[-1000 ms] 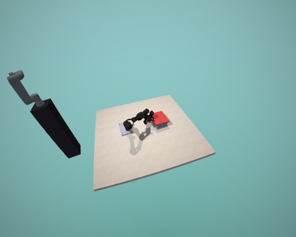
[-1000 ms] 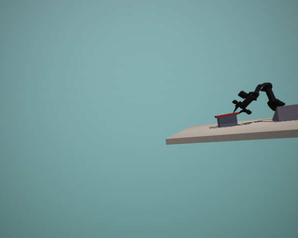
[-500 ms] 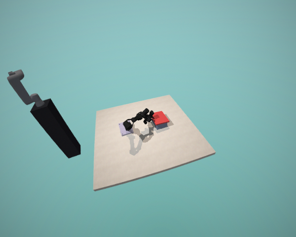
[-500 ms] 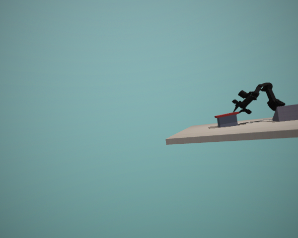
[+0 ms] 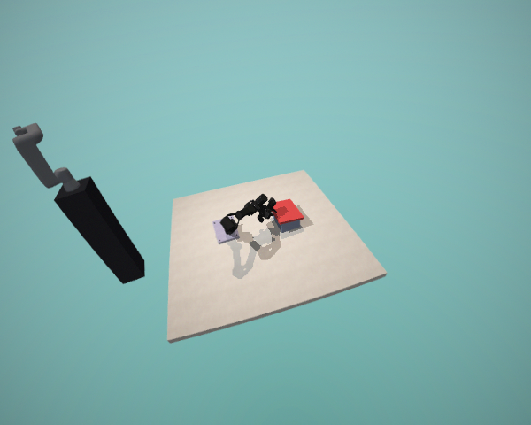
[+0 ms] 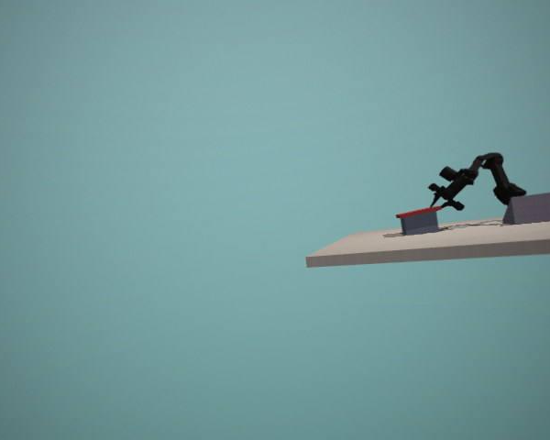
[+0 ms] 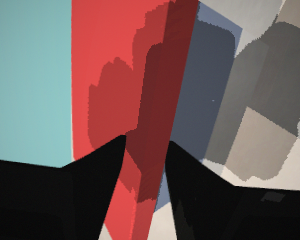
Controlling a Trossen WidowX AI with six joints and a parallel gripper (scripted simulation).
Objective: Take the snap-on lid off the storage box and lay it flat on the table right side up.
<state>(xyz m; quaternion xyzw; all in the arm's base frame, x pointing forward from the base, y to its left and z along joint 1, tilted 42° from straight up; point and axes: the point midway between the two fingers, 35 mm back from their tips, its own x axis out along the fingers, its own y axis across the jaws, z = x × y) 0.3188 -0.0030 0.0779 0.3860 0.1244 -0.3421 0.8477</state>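
My gripper tip is 8 cm short of the red lid. The rest, counted from my gripper tip: storage box (8 cm ahead, 6 cm below).
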